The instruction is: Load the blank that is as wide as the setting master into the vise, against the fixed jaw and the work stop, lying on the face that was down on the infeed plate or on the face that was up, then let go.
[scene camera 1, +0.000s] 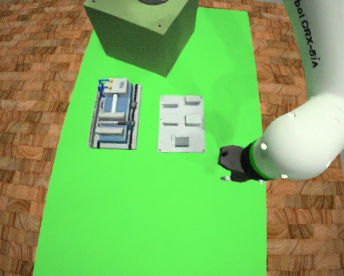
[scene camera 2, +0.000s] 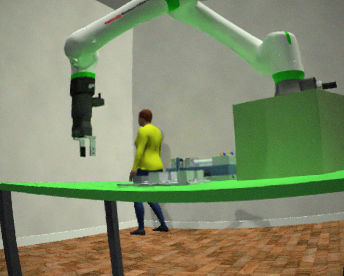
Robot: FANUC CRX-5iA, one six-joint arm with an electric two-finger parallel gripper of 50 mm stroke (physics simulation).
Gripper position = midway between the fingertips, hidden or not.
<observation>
In view: my gripper [scene camera 2: 87, 156] and a white infeed plate [scene camera 1: 196, 135].
</observation>
